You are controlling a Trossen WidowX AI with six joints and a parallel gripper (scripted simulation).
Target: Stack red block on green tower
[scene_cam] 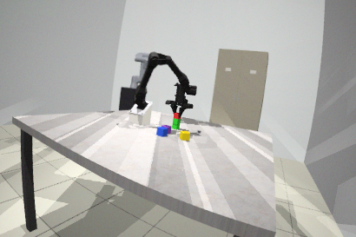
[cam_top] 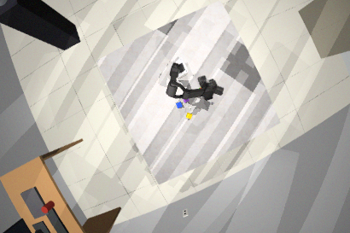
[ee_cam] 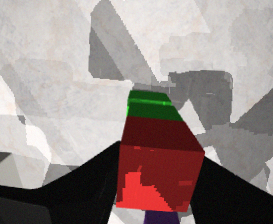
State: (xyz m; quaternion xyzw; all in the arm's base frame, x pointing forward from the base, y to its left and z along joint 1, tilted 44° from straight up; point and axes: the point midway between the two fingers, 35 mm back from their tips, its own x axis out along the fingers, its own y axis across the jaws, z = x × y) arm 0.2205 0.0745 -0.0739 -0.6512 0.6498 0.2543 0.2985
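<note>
My gripper tip is 1 cm below the red block. Also, from my gripper tip: purple block 16 cm to the right, 6 cm below, 3 cm ahead; then blue block 23 cm to the right, 6 cm below, 5 cm ahead; then yellow block 19 cm to the right, 17 cm ahead, 6 cm below.
</note>
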